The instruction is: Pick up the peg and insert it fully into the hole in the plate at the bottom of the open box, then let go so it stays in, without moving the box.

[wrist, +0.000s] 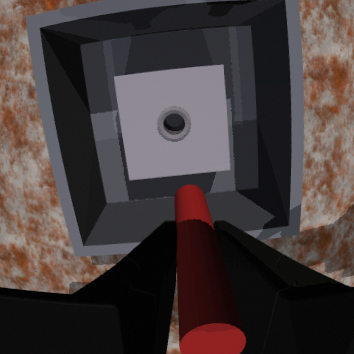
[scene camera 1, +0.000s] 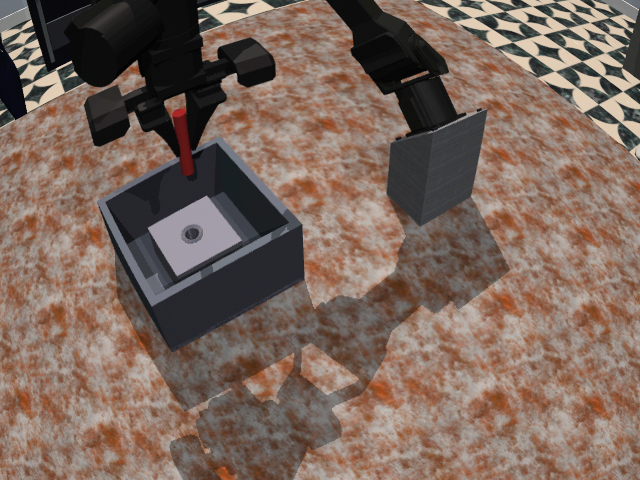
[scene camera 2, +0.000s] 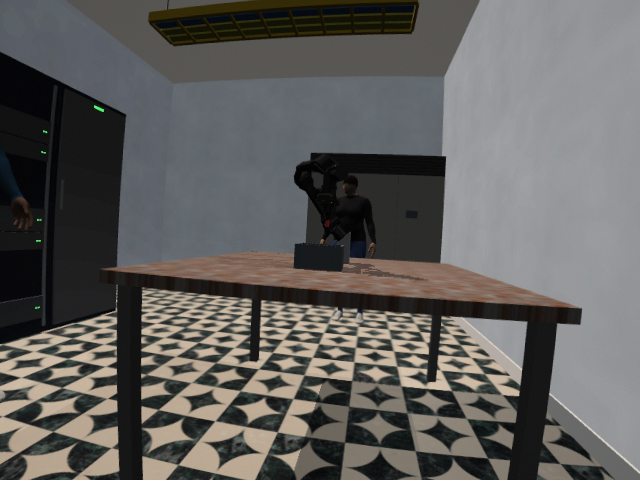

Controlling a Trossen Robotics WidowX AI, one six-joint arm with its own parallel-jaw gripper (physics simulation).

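Pixels of known places: gripper, between the fingertips: (wrist: 194, 231) (scene camera 1: 185, 151) (scene camera 2: 327, 220); arm's base, origin of its link: (scene camera 1: 437, 125) (scene camera 2: 342, 238).
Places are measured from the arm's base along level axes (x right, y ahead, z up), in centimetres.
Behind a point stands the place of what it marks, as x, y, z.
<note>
The red peg (scene camera 1: 183, 139) @[8.0, 30.2, 9.6] (scene camera 2: 326, 223) @[9.0, 30.6, 6.1] (wrist: 205, 280) @[9.3, 29.8, 11.3] is held roughly upright, slightly tilted in scene camera 1. My gripper (scene camera 1: 187, 150) @[8.5, 30.0, 7.5] (wrist: 194, 231) @[8.5, 30.0, 7.5] is shut on it, with peg showing above and below the fingertips. The open dark grey box (scene camera 1: 237, 289) @[1.2, 30.4, -7.7] (scene camera 2: 318, 257) @[11.4, 39.7, -7.8] (wrist: 297, 100) @[11.2, 21.1, -2.9] stands on the table. On its bottom lies a pale square plate (scene camera 1: 211, 222) @[10.6, 27.4, -6.9] (wrist: 200, 155) @[7.6, 28.5, -6.9] with a round hole (scene camera 1: 191, 234) (wrist: 174, 123) in its middle. The peg is apart from the plate; in the wrist view its lower end shows beyond the plate's near edge, off the hole.
A grey angular block (scene camera 1: 452, 165) @[-3.7, 0.7, -3.8] stands under the arm's base, right of the box in scene camera 1. The box and block rest on the mottled orange-and-white table (scene camera 1: 516, 361) @[-26.3, 11.2, -12.7] (scene camera 2: 413, 279) @[-22.8, 53.1, -12.7]. A person (scene camera 2: 354, 211) stands behind the table in scene camera 2.
</note>
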